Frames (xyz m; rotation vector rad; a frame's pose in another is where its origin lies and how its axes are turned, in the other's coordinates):
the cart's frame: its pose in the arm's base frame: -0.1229 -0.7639 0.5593 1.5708 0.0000 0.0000
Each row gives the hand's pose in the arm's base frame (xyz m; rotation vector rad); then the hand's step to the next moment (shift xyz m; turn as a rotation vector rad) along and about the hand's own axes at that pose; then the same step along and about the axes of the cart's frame.
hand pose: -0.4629 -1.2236 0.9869 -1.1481 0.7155 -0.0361
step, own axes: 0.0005 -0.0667 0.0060 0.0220 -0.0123 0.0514
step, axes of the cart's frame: 0.0253 0.0570 0.0243 0.0486 0.0105 -0.0283
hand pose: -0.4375 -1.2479 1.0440 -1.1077 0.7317 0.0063
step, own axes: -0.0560 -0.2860 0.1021 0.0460 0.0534 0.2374
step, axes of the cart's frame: 0.1124 0.2858 0.0327 0.1428 -0.0107 -0.2021
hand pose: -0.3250 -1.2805 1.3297 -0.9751 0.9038 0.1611
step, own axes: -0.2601 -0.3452 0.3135 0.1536 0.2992 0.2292
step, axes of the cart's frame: 0.1899 0.4869 -0.1094 0.0848 -0.2494 -0.3102
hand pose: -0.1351 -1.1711 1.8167 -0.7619 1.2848 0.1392
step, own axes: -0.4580 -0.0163 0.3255 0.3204 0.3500 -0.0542
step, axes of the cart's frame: 0.1298 0.4439 -0.3194 -0.1184 -0.4435 -0.1320
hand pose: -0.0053 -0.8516 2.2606 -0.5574 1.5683 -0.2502
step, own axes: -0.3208 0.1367 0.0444 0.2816 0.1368 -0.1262
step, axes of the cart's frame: 0.0137 0.2095 -0.2819 -0.1477 -0.3004 0.0436
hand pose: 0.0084 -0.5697 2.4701 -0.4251 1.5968 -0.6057
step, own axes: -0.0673 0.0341 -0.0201 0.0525 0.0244 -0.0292
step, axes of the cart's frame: -0.0093 0.0335 -0.0699 -0.0332 -0.0551 0.0082
